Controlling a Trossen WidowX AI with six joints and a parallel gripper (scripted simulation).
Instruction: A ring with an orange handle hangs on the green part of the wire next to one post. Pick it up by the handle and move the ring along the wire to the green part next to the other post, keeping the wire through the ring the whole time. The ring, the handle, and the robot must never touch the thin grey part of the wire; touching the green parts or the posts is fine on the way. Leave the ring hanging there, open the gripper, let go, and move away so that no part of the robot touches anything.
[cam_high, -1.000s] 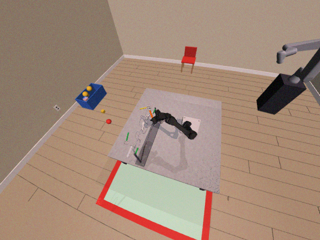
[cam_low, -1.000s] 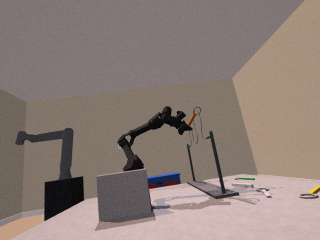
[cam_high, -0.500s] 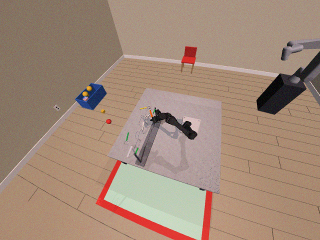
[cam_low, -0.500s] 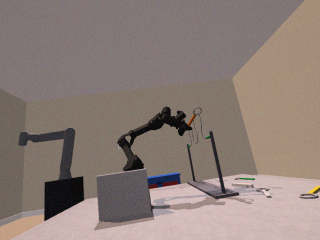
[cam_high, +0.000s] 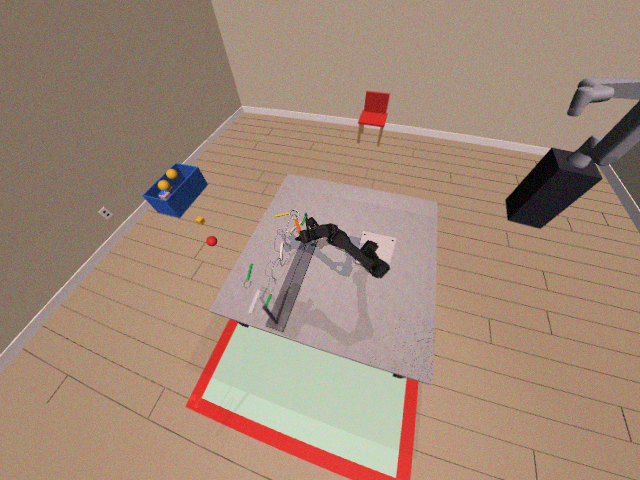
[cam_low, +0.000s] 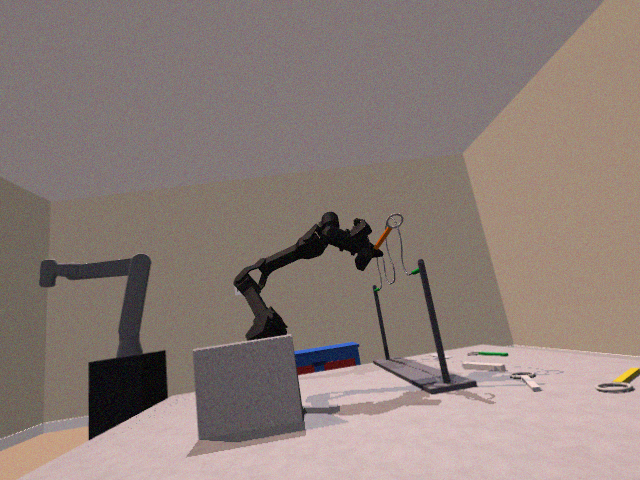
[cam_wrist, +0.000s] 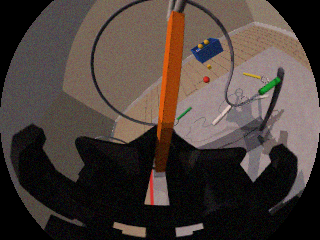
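My gripper tip is 6 cm to the left of the orange-handled ring, 6 cm below it and 2 cm short of it.
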